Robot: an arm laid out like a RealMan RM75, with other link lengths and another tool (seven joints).
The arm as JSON. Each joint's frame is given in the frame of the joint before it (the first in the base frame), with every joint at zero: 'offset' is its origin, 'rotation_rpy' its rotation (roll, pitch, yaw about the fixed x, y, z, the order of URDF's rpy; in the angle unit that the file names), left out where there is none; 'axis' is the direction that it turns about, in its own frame. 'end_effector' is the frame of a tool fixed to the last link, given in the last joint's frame.
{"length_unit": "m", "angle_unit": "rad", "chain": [
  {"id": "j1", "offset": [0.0, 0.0, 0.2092], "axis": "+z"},
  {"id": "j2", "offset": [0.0, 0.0, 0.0], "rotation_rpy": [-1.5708, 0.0, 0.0], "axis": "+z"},
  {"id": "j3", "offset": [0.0, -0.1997, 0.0], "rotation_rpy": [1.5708, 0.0, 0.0], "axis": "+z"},
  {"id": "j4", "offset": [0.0, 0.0, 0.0], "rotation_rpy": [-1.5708, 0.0, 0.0], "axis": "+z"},
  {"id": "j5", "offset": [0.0, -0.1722, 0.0], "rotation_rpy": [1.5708, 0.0, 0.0], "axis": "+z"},
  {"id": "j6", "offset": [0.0, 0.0, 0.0], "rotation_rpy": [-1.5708, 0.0, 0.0], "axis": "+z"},
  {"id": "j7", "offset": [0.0, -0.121, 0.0], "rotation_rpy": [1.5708, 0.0, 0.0], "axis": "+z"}
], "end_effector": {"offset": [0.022, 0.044, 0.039], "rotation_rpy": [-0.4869, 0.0, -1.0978]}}
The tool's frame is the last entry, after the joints.
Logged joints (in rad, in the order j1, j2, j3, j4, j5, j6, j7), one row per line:
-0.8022, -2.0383, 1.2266, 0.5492, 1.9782, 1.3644, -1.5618
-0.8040, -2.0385, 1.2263, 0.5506, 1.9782, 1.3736, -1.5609
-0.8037, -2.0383, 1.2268, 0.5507, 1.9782, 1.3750, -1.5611
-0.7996, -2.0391, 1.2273, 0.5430, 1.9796, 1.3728, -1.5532
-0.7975, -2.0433, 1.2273, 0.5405, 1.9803, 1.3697, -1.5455
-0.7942, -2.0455, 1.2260, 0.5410, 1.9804, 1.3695, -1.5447
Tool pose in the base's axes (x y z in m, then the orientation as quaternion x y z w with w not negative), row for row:
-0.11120, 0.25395, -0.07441, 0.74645, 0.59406, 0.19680, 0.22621
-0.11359, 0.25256, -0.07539, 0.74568, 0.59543, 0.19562, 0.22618
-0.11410, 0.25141, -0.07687, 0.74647, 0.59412, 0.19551, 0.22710
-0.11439, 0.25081, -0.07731, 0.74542, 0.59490, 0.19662, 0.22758
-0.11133, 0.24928, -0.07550, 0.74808, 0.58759, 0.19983, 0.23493
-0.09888, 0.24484, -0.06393, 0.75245, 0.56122, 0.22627, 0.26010
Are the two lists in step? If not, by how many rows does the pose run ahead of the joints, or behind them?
The pose runs 2 rows ahead of the joints: the pose in row i belongs to the joints in row i + 2.
